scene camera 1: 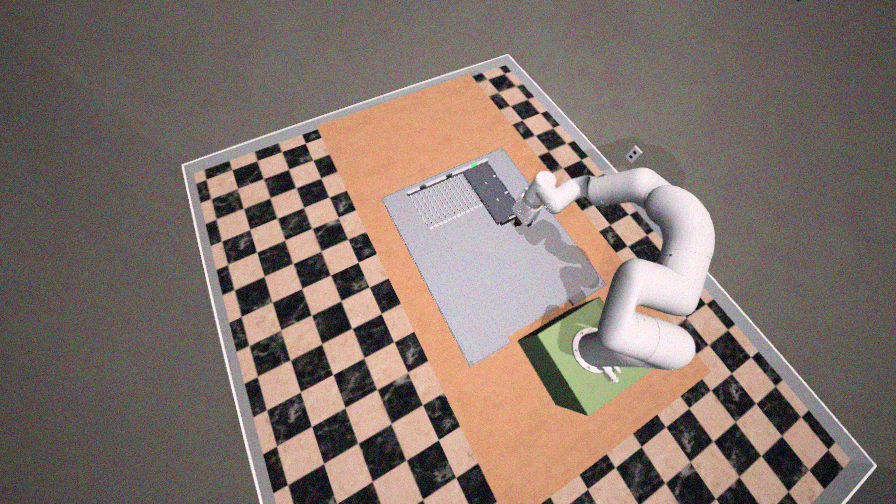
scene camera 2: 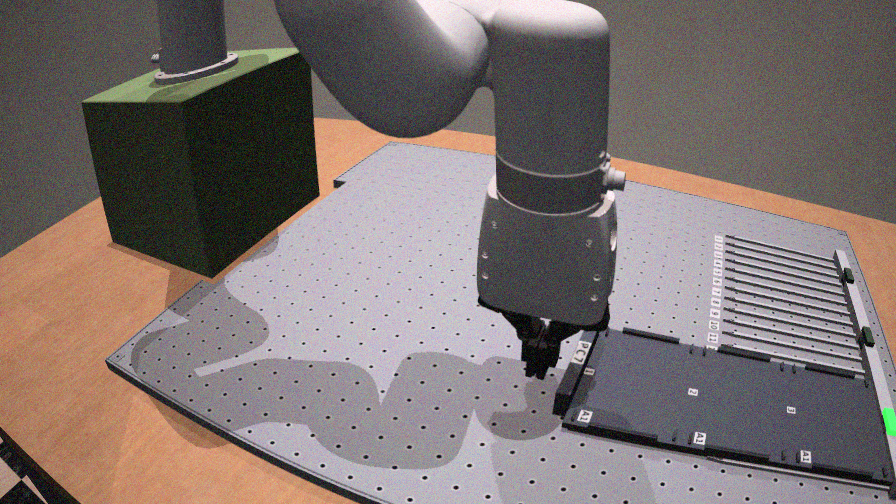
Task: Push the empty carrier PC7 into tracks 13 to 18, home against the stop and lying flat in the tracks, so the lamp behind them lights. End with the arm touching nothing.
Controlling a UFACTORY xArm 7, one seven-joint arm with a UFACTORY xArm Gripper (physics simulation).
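The carrier PC7 (scene camera 1: 491,194) (scene camera 2: 739,401) is a dark flat plate lying level over the tracks at the end past label 11. Its far end meets the stop bar (scene camera 1: 436,181) (scene camera 2: 856,304). The track numbers under it are hidden. The lamp (scene camera 1: 474,165) (scene camera 2: 889,421) behind it is lit green. My gripper (scene camera 1: 518,222) (scene camera 2: 536,373) is shut and empty, pointing down just outside the carrier's raised near end. In scene camera 2 a small gap shows between the fingertips and that end; the upper finger parts overlap it in the view, so contact there is hard to judge.
Narrow tracks with number labels (scene camera 2: 716,291) lie beside the carrier, with dark blocks on the stop bar behind them. The grey perforated board (scene camera 1: 476,282) (scene camera 2: 375,250) lies on the wooden table top (scene camera 1: 407,131). The green pedestal (scene camera 1: 554,376) (scene camera 2: 250,162) carries the arm's base.
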